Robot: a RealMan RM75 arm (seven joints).
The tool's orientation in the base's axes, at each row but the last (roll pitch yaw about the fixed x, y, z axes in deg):
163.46 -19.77 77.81
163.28 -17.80 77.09
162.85 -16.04 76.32
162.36 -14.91 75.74
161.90 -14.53 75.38
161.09 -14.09 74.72
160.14 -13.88 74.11
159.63 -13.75 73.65
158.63 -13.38 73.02
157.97 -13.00 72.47
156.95 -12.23 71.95
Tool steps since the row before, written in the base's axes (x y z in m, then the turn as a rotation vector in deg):
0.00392 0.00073 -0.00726 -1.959 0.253 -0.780
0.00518 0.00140 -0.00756 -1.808 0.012 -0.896
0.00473 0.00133 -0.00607 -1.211 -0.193 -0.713
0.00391 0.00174 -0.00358 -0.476 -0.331 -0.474
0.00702 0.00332 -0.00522 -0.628 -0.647 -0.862
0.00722 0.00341 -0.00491 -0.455 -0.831 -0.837
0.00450 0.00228 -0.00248 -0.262 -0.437 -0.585
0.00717 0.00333 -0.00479 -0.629 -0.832 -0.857
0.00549 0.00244 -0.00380 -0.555 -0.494 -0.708
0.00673 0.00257 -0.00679 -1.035 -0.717 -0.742
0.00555 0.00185 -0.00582 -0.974 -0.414 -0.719
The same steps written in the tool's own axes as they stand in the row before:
-0.00101 0.00143 0.00810 -0.420 -2.080 0.089
0.00009 0.00224 0.00899 -0.647 -1.901 0.194
0.00064 0.00217 0.00747 -0.652 -1.244 0.196
0.00164 0.00195 0.00496 -0.545 -0.467 0.214
0.00352 0.00370 0.00784 -0.976 -0.620 0.468
0.00384 0.00379 0.00767 -1.098 -0.398 0.484
0.00273 0.00239 0.00430 -0.618 -0.277 0.378
0.00393 0.00352 0.00759 -1.151 -0.555 0.434
0.00295 0.00255 0.00594 -0.781 -0.557 0.364
0.00284 0.00237 0.00918 -1.137 -0.902 0.173
0.00217 0.00181 0.00775 -0.832 -0.952 0.199

